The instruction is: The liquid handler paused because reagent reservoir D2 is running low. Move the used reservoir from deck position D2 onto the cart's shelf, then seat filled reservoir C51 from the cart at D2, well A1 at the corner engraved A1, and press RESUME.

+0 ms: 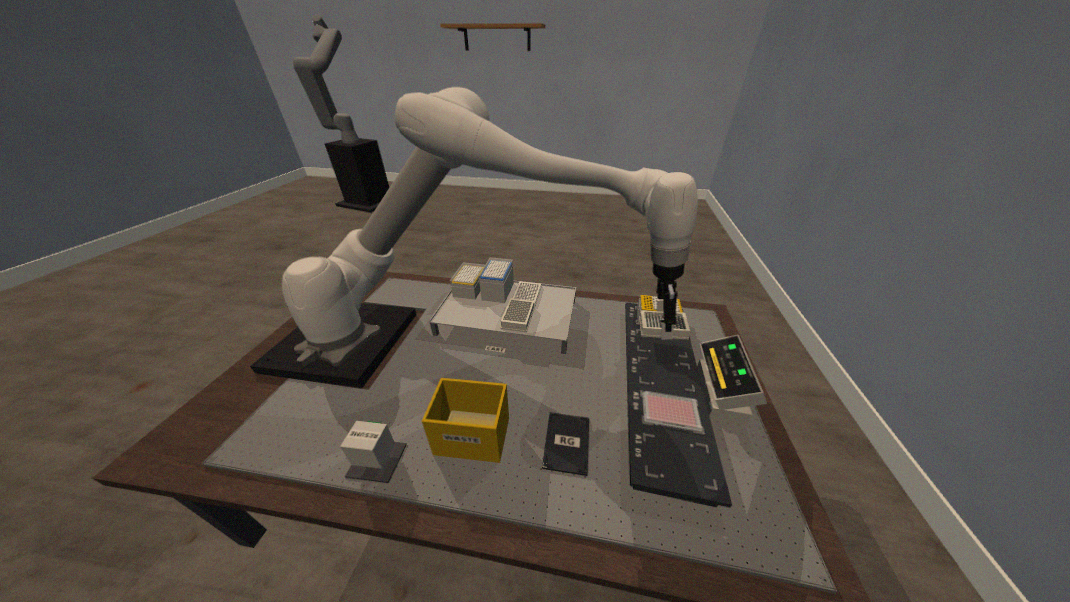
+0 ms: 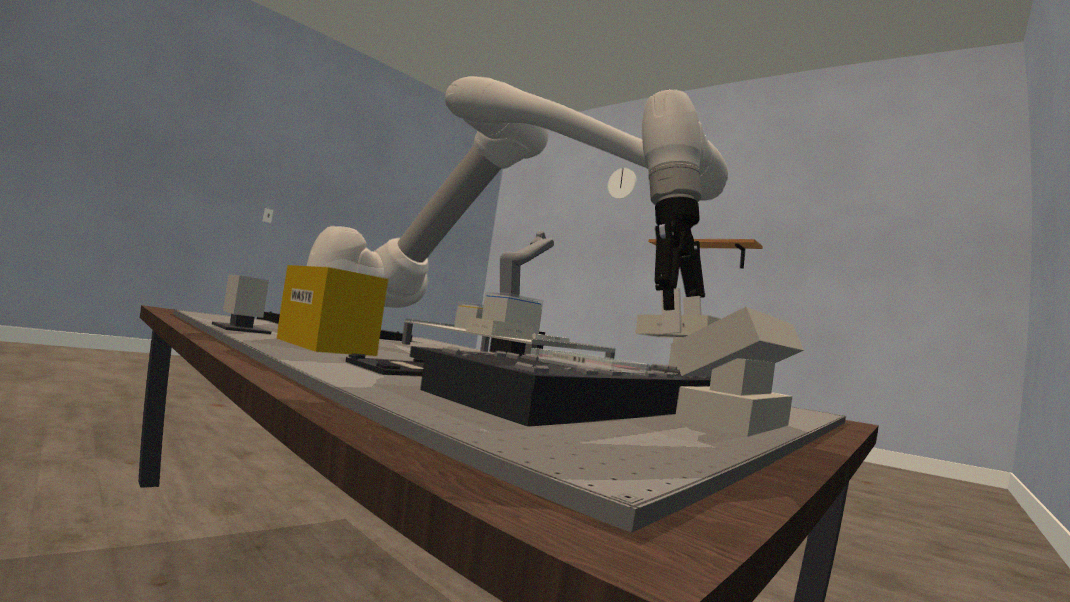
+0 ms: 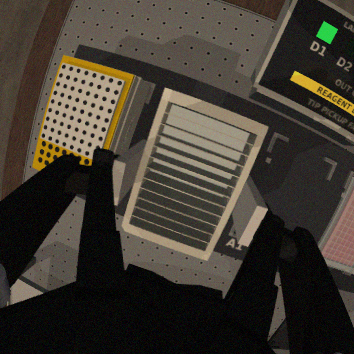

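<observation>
My gripper is shut on the used reservoir, a beige trough plate with long narrow channels. It holds the plate by its long sides, a little above the far end of the black deck. An engraved A1 mark shows on the deck below the plate's near corner. The cart, a low grey shelf at the back middle of the table, carries two boxes and two flat plates. I cannot tell which one is C51.
A yellow tip box stands on the deck just beyond the held plate. A pink plate lies mid-deck. The control panel stands right of the deck. The yellow waste bin, black RG pad and white box are in front.
</observation>
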